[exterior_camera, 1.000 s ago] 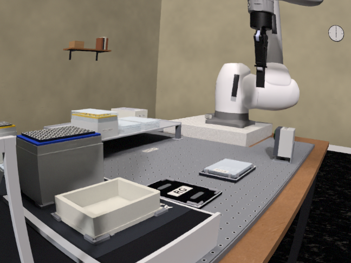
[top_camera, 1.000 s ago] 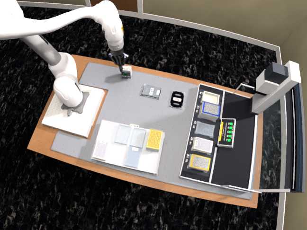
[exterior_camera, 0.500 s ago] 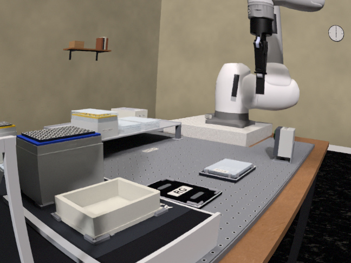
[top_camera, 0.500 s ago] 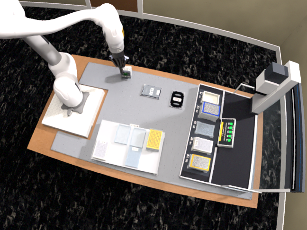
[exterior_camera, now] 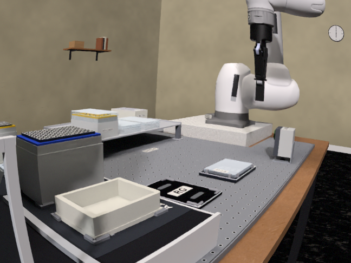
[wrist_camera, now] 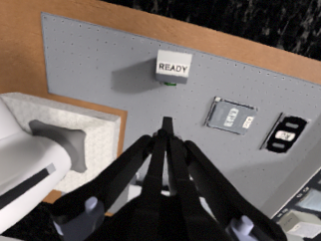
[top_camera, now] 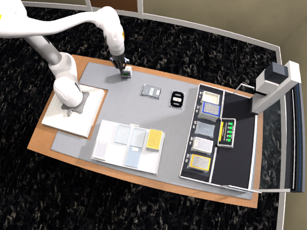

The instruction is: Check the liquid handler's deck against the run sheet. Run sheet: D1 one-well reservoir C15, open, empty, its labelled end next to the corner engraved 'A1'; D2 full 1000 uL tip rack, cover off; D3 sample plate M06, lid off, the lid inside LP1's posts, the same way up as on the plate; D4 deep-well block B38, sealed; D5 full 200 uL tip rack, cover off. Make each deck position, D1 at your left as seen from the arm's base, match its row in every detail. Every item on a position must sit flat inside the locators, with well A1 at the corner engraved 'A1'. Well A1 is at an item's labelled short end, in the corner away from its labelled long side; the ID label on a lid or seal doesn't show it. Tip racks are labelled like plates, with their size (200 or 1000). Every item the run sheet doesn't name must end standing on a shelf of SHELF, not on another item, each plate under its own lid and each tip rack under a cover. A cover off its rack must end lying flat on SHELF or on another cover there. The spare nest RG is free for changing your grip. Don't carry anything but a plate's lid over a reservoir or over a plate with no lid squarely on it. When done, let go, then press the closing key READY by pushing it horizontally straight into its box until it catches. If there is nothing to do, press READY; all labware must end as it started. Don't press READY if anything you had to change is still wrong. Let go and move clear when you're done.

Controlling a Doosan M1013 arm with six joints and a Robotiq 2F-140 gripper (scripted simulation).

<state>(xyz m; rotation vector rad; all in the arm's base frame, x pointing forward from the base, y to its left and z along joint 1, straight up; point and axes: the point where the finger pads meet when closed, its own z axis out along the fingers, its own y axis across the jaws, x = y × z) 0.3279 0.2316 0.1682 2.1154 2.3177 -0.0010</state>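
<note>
My hand is 15 cm above the ready key box, 8 cm to the right of it and 1 cm past it. The rest, counted from my hand: shelf (47 cm to the right, 16 cm below, 16 cm ahead); lid (22 cm ahead, 20 cm below); RG nest (42 cm ahead, 21 cm below, 2 cm to the right).
</note>
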